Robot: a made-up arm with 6 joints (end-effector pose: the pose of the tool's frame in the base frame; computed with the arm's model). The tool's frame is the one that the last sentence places. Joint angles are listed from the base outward.
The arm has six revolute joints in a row. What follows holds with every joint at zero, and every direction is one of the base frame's.
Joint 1 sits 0.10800 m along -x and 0.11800 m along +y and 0.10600 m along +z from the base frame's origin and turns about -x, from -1.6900 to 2.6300 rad.
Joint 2 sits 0.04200 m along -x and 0.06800 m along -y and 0.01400 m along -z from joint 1 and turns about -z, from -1.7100 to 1.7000 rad.
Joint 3 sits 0.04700 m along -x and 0.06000 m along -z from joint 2 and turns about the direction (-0.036, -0.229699, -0.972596), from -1.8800 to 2.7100 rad.
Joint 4 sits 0.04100 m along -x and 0.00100 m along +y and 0.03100 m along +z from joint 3 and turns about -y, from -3.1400 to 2.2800 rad.
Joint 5 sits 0.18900 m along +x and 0.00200 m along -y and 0.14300 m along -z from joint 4 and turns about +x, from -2.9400 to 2.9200 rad.
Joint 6 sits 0.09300 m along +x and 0.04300 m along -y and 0.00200 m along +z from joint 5 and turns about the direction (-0.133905, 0.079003, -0.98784), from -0.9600 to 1.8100 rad.
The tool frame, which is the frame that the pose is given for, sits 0.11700 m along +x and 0.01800 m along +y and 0.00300 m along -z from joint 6; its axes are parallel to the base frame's.
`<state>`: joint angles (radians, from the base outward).
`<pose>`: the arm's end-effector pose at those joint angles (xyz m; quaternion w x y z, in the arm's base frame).
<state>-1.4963 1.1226 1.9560 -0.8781 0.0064 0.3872</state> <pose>-0.3613 0.5207 0.0039 0.2767 -0.1940 -0.6174 0.7103</pose>
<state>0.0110 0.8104 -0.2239 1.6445 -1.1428 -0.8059</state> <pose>-0.0528 0.0320 0.4215 0.6358 -0.6664 -0.2645 -0.2859</pose>
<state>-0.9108 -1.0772 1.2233 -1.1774 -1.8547 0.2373</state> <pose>-0.0506 0.4110 -0.2115 0.8665 -0.3660 0.0653 0.3330</pose>
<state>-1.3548 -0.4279 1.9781 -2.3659 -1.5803 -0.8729</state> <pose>-0.1653 0.4224 0.3558 0.2134 0.6978 0.0492 0.6820</pose>
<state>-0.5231 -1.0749 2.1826 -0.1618 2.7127 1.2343</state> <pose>0.1342 -0.0456 -0.1862 0.1079 -0.9911 -0.0783 0.0066</pose>
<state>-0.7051 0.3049 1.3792 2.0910 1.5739 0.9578</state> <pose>-0.2516 -0.0885 0.4431 0.6166 0.2191 -0.6544 -0.3789</pose>
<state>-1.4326 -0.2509 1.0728 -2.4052 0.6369 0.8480</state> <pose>-0.5614 0.3807 0.2468 0.0033 0.1842 0.9470 0.2633</pose>
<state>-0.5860 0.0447 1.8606 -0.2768 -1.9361 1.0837</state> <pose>-0.2387 -0.1595 -0.1469 0.2191 -0.6592 0.5019 -0.5153</pose>
